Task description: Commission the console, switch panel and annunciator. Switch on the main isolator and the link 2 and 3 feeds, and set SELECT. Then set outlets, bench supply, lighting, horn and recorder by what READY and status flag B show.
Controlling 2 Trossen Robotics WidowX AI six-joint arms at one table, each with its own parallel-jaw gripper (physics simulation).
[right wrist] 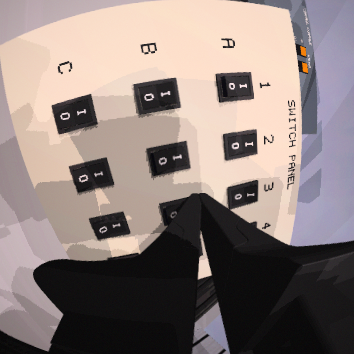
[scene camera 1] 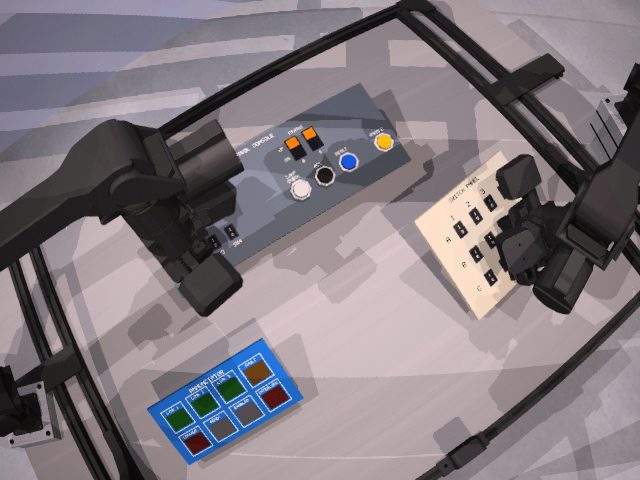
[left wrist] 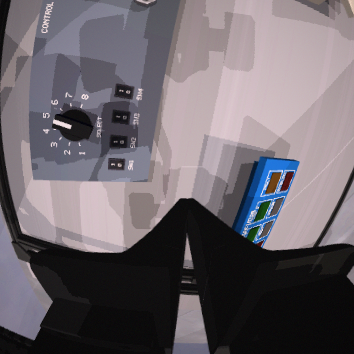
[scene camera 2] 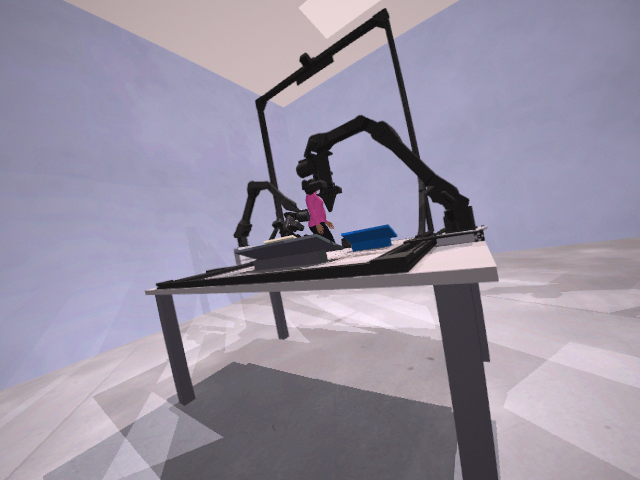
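Seen in the pictures: left gripper, fingertip midpoint: (scene camera 1: 194, 268) (left wrist: 185, 204) (scene camera 2: 330, 211); right gripper, fingertip midpoint: (right wrist: 197, 199) (scene camera 1: 499, 222); left arm's base, link origin: (scene camera 1: 25, 414) (scene camera 2: 461, 230); right arm's base, link origin: (scene camera 2: 243, 247).
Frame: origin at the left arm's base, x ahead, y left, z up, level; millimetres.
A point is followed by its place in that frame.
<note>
The grey control console (scene camera 1: 268, 206) @(x 504, y 196, z 27 mm) (scene camera 2: 289, 249) @(x 480, y 231, z 33 mm) (left wrist: 100, 50) @(x 472, y 216, z 39 mm) carries a SELECT knob (left wrist: 75, 125) @(x 389, y 202, z 63 mm) pointing near 5, and rockers SW1 to SW4 whose tilts I cannot tell. Status flags A (scene camera 1: 295, 147) @(x 570, y 266, z 50 mm) and B (scene camera 1: 312, 137) @(x 599, y 274, z 51 mm) show orange in their upper halves. On the blue annunciator (scene camera 1: 297, 395) @(x 459, y -83, z 12 mm) (scene camera 2: 369, 237) @(x 363, y -77, z 17 mm) (left wrist: 250, 200) @(x 388, y -17, z 52 mm) the READY tile (scene camera 1: 221, 427) @(x 344, y -99, z 21 mm) is grey. The cream switch panel (scene camera 1: 434, 227) @(x 704, y 57, z 80 mm) (right wrist: 190, 55) @(x 730, y 22, z 57 mm) has rocker A1 (right wrist: 235, 86) @(x 741, y 45, z 68 mm) with a dark edge on its 0 side. My left gripper (left wrist: 185, 204) @(x 394, y 82, z 139 mm) (scene camera 2: 329, 208) @(x 394, y 82, z 139 mm) is shut and empty above the table. My right gripper (right wrist: 197, 199) @(x 806, y 41, z 54 mm) is shut and empty over the panel.
White, black, blue and yellow buttons (scene camera 1: 300, 189) @(x 556, y 202, z 35 mm) (scene camera 1: 324, 175) @(x 596, y 212, z 35 mm) (scene camera 1: 348, 161) @(x 638, y 222, z 35 mm) (scene camera 1: 383, 141) @(x 701, y 238, z 35 mm) line the console. Black frame rails (scene camera 1: 289, 64) @(x 619, y 506, z -18 mm) border the table (scene camera 2: 454, 260) @(x -67, y 277, z -27 mm). A person in pink (scene camera 2: 316, 209) stands beyond it. My left arm covers the console's left part in scene camera 1.
</note>
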